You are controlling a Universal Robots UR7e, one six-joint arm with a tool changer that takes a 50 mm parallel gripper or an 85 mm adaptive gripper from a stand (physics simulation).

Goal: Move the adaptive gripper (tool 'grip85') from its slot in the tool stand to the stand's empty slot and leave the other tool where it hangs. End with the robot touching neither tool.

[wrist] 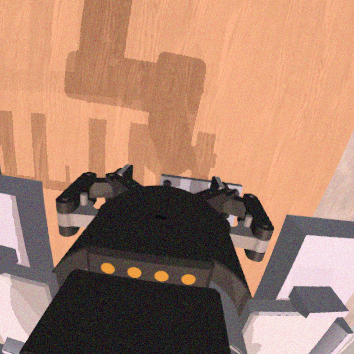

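I see a tool stand (303,267) that is 7 cm from the lens. An adaptive gripper (161,233) is 4 cm from the lens, so the adaptive gripper is nearer to the lens than the tool stand.
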